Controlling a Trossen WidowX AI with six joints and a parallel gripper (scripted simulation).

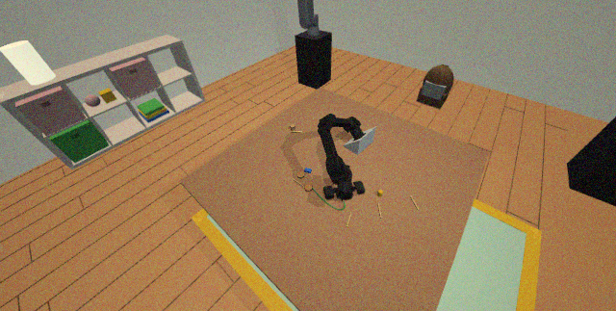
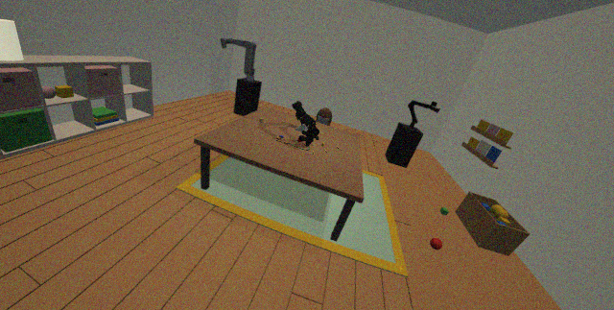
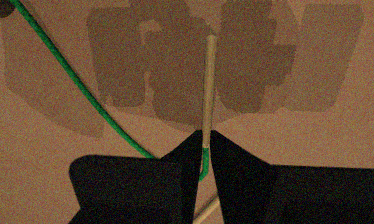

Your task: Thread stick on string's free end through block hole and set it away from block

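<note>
Right now the red block is 80 mm behind my gripper tip and 90 mm to the right of it. Round my gripper tip: yellow-topped peg 140 mm behind, 130 mm to the left; then blue piece 50 mm behind, 260 mm to the right, 10 mm below; then thin wooden stick 10 mm behind, 10 mm to the right.
</note>
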